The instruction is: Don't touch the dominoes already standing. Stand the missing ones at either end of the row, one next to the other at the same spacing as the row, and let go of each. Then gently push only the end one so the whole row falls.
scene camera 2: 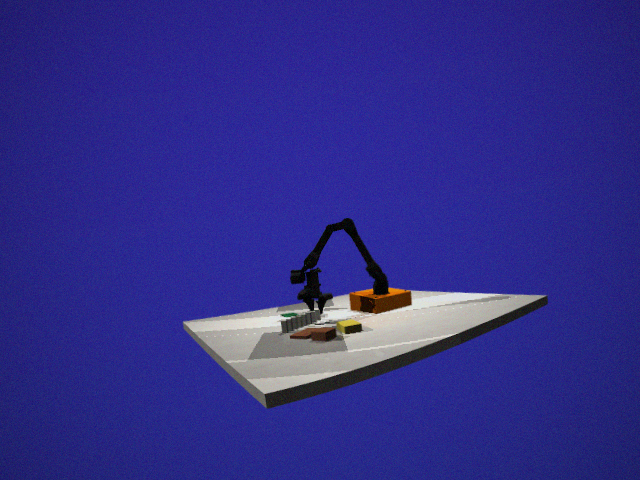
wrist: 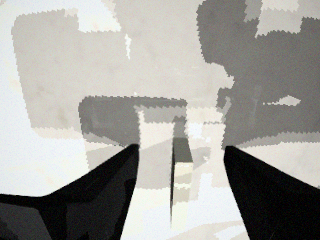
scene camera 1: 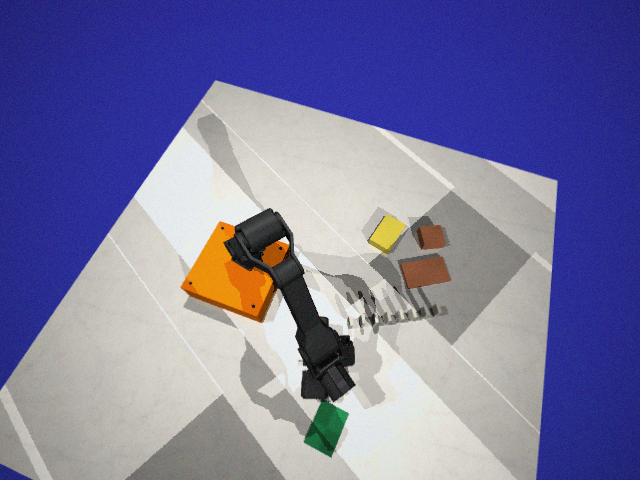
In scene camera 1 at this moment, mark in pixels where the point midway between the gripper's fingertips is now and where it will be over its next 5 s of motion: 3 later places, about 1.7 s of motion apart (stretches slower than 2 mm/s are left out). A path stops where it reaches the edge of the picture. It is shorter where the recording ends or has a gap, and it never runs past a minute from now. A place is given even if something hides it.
My gripper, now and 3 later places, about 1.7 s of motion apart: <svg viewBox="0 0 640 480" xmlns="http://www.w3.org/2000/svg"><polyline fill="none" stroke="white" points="314,360 281,399 280,434 273,376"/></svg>
